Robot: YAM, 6 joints.
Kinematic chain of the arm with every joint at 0, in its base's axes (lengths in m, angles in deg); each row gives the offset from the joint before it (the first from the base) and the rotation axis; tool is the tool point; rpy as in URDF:
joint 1: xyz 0 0 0.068 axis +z
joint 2: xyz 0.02 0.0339 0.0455 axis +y
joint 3: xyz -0.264 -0.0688 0 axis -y
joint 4: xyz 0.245 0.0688 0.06 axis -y
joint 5: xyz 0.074 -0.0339 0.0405 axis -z
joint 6: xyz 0.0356 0 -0.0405 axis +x
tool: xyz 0 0 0 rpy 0 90 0
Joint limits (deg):
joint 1: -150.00..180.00
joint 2: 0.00..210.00
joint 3: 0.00..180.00
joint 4: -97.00..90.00
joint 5: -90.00..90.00
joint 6: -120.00..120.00
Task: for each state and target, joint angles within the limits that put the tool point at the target. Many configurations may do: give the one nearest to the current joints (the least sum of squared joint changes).
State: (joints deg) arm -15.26 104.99 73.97 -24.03 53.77 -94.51
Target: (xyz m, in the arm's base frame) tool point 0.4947 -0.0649 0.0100
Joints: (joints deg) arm -4.49 149.58 98.74 -9.05 46.78 -94.51
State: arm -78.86 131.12 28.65 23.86 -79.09 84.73
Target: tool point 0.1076 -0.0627 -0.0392
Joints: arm -46.53 142.35 17.66 20.81 -79.10 84.73
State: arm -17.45 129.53 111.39 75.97 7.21 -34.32
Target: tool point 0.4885 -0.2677 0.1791
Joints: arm -28.22 147.48 103.41 71.88 7.87 -34.32
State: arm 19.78 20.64 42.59 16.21 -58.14 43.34
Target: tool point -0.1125 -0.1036 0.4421
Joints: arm 54.55 0.00 57.82 22.87 -62.42 43.34
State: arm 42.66 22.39 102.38 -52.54 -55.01 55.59
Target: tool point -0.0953 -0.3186 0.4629
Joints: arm 78.24 11.09 119.65 -45.07 -52.77 55.59
